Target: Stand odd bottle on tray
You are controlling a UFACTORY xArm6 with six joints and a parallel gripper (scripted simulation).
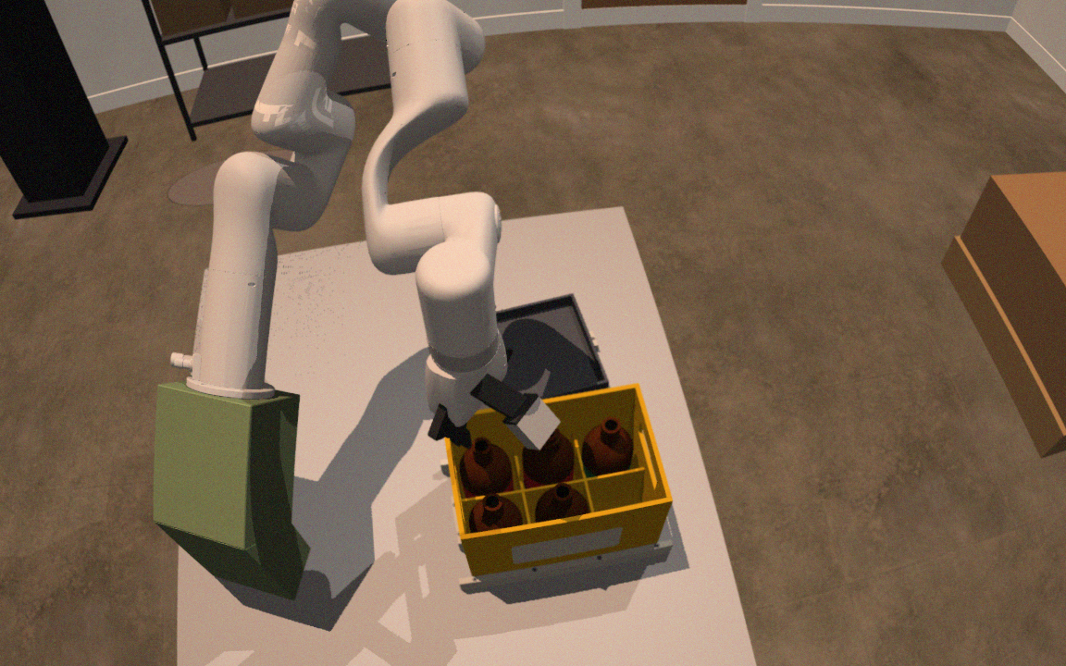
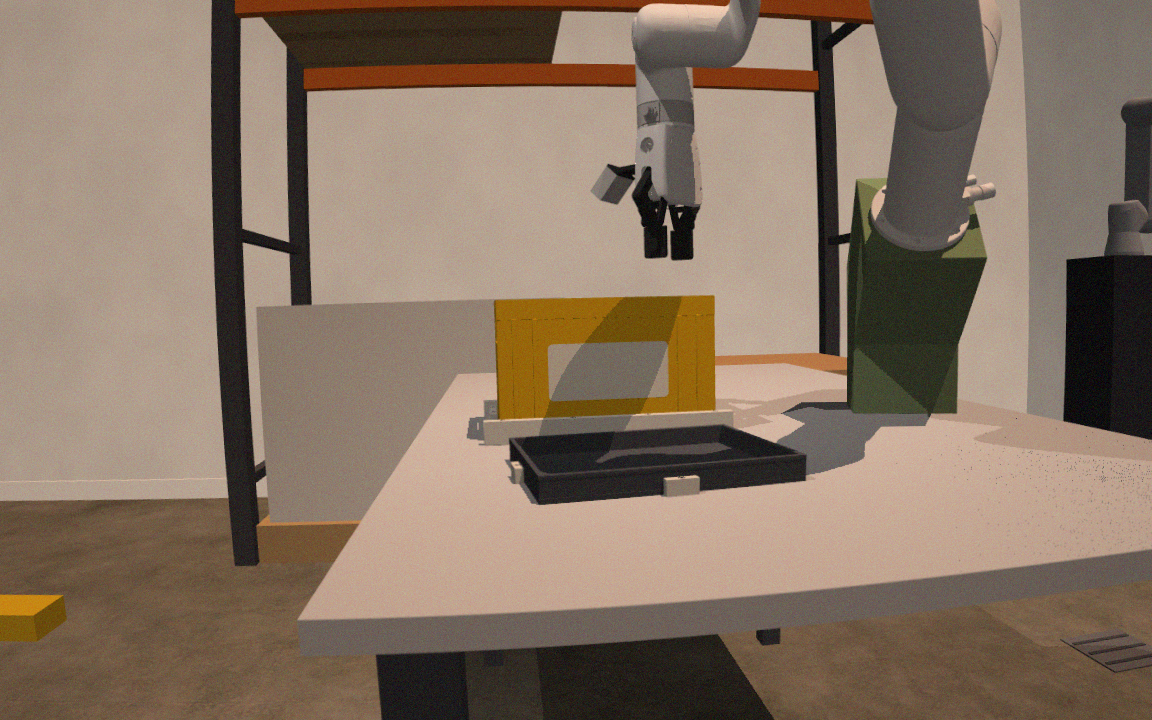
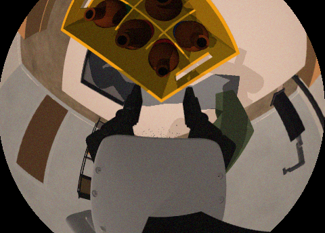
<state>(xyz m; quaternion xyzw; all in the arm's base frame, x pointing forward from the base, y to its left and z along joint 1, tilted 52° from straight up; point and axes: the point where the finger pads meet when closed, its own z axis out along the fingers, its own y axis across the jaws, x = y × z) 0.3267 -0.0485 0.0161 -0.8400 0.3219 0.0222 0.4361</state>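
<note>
The glass bottle lies 15 cm below my hand, 9 cm ahead of it and 2 cm to the left of it. Round my hand: yellow crate: 16 cm below, 10 cm ahead, 3 cm to the right; dark tray: 25 cm to the left, 23 cm below, 4 cm ahead.
</note>
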